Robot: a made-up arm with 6 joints. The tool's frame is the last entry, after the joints. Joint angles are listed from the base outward.
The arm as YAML. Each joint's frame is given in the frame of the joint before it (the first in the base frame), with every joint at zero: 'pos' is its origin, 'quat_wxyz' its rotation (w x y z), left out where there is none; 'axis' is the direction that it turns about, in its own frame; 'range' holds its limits. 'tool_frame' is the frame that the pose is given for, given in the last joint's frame.
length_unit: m
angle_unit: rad
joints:
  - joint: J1
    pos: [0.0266, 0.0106, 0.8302]
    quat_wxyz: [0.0, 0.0, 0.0, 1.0]
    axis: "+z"
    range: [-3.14, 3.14]
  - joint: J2
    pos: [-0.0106, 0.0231, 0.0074]
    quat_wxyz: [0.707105, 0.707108, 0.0, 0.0]
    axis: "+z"
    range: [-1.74, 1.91]
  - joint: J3
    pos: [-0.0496, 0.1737, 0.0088]
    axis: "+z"
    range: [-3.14, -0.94]
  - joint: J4
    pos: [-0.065, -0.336, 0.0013]
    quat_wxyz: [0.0, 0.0, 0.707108, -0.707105]
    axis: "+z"
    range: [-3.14, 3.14]
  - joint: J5
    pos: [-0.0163, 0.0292, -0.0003]
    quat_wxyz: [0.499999, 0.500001, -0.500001, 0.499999]
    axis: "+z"
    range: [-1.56, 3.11]
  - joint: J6
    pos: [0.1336, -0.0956, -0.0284]
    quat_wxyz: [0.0, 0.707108, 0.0, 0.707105]
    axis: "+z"
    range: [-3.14, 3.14]
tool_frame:
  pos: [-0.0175, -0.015, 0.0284]
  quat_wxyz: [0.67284, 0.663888, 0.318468, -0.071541]
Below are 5 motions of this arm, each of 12 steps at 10 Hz.
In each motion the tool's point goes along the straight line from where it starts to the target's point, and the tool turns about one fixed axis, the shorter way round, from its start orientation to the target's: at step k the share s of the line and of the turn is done. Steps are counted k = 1, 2, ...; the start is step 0. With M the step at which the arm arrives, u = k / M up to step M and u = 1 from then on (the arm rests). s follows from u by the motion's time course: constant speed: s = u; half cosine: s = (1 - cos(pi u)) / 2; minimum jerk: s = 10 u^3 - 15 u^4 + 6 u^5.
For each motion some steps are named. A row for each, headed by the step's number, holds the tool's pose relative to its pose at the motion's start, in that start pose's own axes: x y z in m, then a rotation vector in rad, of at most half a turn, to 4 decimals.
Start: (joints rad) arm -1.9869 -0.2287 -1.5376 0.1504 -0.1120 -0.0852
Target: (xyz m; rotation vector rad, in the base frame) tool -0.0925 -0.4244 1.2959 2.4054 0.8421 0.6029
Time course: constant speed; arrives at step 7
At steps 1, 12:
1: 0.0222 0.0119 0.0024 -0.0186 0.0400 -0.0590
12: 0.1551 0.0833 0.0166 -0.1304 0.2800 -0.4132

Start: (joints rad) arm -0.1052 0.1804 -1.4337 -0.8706 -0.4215 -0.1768
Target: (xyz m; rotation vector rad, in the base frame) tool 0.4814 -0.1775 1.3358 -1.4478 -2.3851 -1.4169
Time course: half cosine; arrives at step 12
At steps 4, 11, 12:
4: -0.0339 -0.0736 -0.0315 -0.3059 0.2321 0.0969
11: -0.1335 -0.2893 -0.1238 -1.2026 0.9124 0.3811
12: -0.1358 -0.2943 -0.1260 -1.2235 0.9282 0.3877

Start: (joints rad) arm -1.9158 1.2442 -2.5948 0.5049 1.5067 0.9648
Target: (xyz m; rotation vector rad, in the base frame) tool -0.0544 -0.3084 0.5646 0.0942 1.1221 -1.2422
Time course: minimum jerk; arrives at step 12
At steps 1, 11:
1: -0.0013 -0.0002 0.0000 0.0002 0.0028 0.0057
11: -0.2561 -0.0350 -0.0022 0.0402 0.5387 1.1135

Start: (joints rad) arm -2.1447 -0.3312 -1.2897 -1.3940 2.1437 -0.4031
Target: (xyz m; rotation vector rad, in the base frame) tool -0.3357 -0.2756 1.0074 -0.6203 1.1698 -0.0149
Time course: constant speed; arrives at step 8
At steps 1, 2, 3, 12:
1: 0.0228 -0.0019 -0.0085 -0.0035 -0.0205 0.0306
2: 0.0456 -0.0038 -0.0170 -0.0071 -0.0410 0.0613
3: 0.0684 -0.0057 -0.0255 -0.0106 -0.0615 0.0919
12: 0.1823 -0.0153 -0.0680 -0.0282 -0.1640 0.2452

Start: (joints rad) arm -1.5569 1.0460 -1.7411 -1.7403 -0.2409 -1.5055
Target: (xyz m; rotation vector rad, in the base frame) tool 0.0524 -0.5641 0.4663 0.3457 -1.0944 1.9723
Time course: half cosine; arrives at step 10
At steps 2, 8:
2: 0.0083 0.0132 -0.0050 0.0008 -0.0097 -0.0563
8: 0.0789 0.1255 -0.0470 0.0076 -0.0919 -0.5329

